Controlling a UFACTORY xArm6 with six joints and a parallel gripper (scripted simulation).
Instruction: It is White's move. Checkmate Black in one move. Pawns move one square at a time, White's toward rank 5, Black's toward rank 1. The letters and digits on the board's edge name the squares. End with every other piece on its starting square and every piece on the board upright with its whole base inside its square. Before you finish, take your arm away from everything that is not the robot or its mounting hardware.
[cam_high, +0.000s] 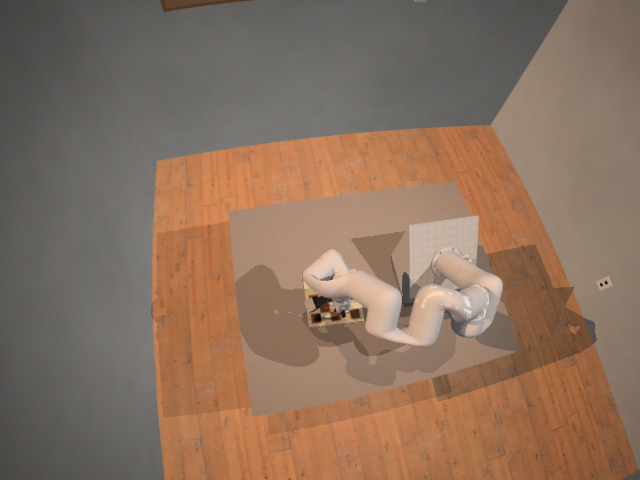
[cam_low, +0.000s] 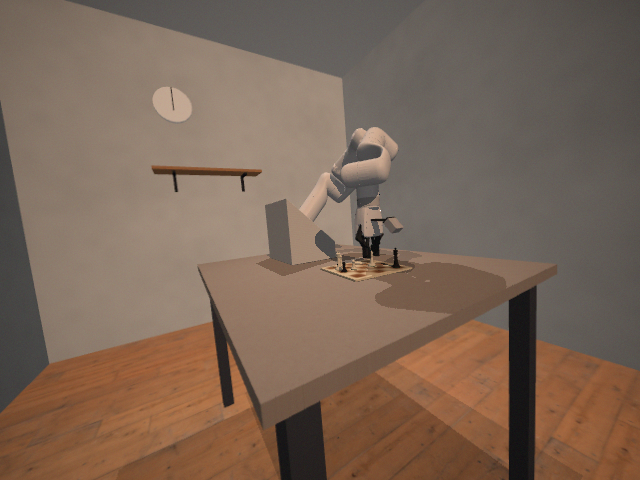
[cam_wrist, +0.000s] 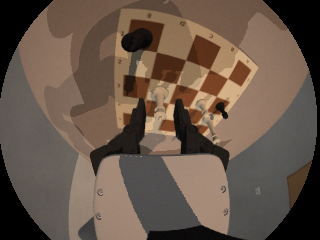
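Right now the chessboard is 40 mm to the right of my hand and 50 mm below it. From my hand the other things lie so: black pawn (10 mm behind, 120 mm to the right, 40 mm below); then tall black piece (80 mm ahead, 30 mm to the left, 20 mm below).
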